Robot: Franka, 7 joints.
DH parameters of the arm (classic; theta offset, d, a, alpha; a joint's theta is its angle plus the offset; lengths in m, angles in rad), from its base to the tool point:
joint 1: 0 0.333 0 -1.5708
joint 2: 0 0 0 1.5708
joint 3: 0 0.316 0.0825 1.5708
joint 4: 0 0 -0.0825 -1.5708
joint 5: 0 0.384 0 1.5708
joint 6: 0 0 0.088 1.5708
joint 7: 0 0.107 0 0
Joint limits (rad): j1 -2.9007..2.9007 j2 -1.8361..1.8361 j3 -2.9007..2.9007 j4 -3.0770..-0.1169 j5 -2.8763..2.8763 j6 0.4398..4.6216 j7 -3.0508..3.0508
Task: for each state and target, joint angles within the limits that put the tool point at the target. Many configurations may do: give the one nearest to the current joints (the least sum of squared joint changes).
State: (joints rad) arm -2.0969 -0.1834 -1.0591 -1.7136 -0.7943 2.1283 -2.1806
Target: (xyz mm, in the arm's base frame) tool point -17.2 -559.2 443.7
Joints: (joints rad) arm -1.2961 -0.0025 -0.2580 -2.0821 -0.7307 2.1633 -2.1806
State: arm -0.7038 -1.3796 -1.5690 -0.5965 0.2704 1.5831 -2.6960
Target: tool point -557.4 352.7 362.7
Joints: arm -1.2806 -1.4769 -1.6732 -0.9563 0.1986 0.9334 -2.6960
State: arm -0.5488 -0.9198 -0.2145 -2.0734 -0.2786 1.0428 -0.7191
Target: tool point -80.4 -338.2 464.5
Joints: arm -0.7717 -0.6244 -0.7807 -2.3133 -0.4350 1.1594 -0.7191
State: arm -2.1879 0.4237 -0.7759 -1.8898 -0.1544 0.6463 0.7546
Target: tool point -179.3 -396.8 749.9
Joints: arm -1.7118 -0.0478 -0.2711 -1.2102 -0.0009 0.8255 0.7546
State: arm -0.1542 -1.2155 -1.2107 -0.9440 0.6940 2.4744 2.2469
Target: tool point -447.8 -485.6 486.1
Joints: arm -0.3080 -1.3547 -1.4524 -1.7022 0.6494 2.2334 2.2469
